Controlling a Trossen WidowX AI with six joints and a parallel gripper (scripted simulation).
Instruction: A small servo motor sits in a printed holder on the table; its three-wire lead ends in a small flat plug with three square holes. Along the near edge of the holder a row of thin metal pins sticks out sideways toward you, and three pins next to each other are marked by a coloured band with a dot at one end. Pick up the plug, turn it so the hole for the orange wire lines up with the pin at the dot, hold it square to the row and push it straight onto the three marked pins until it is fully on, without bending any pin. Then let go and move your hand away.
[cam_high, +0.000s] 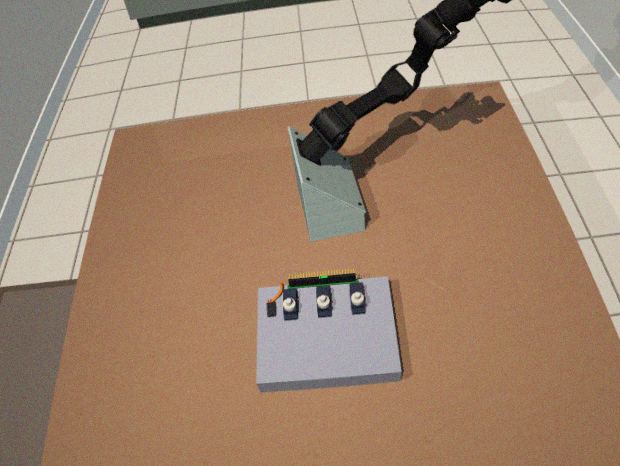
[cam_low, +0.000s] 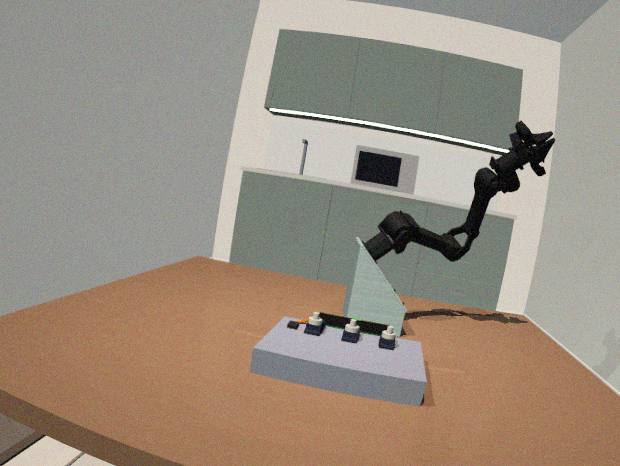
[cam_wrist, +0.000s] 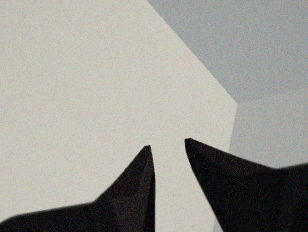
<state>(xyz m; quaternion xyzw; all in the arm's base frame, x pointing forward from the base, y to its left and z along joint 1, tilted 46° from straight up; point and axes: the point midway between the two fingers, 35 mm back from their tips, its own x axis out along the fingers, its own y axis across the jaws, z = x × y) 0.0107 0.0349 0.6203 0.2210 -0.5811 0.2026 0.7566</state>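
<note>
My gripper tip is 54 cm above the green band, 52 cm to the left of it and 28 cm short of it. The rest, counted from my gripper tip: grey holder block: 59 cm below, 55 cm to the right, 43 cm ahead.
</note>
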